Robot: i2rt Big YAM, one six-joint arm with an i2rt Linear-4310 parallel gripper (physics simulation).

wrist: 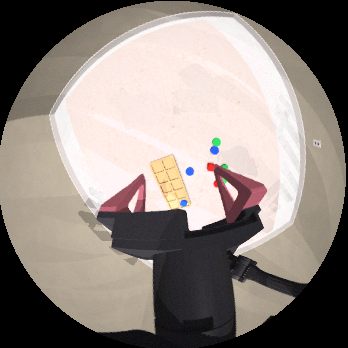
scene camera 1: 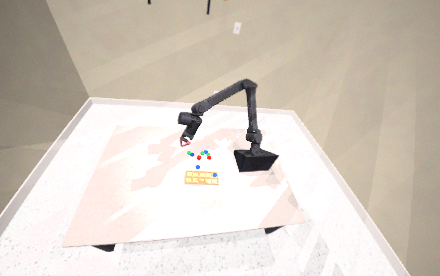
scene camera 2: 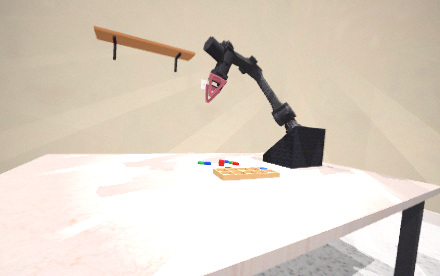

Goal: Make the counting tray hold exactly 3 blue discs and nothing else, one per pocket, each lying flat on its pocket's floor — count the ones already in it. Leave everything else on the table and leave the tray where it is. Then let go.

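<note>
The counting tray (scene camera 1: pixel 186 178) (scene camera 2: pixel 250 176) (wrist: pixel 159 168) is a tan two-row grid. One blue disc (scene camera 1: pixel 215 175) (scene camera 2: pixel 263 168) (wrist: pixel 184 203) is at its corner pocket nearest the arm base; whether it lies flat is too small to tell. A second blue disc (scene camera 1: pixel 198 167) (scene camera 2: pixel 228 167) (wrist: pixel 189 171) lies on the table beside the tray. A third (scene camera 1: pixel 192 154) (scene camera 2: pixel 207 163) (wrist: pixel 214 150) lies against a green disc. Another (scene camera 1: pixel 206 152) (scene camera 2: pixel 226 161) lies among green discs, hidden by a finger in the wrist view. My gripper (scene camera 1: pixel 185 143) (scene camera 2: pixel 208 101) (wrist: pixel 178 171) is open and empty, high above the table.
Green discs (scene camera 1: pixel 189 153) (scene camera 1: pixel 202 153) (scene camera 1: pixel 208 154), a red cube (scene camera 1: pixel 199 157) (scene camera 2: pixel 221 162) (wrist: pixel 210 167) and a red disc (scene camera 1: pixel 209 157) (scene camera 2: pixel 236 163) (wrist: pixel 216 184) lie behind the tray. The black arm base (scene camera 1: pixel 256 160) (scene camera 2: pixel 305 147) stands to the right.
</note>
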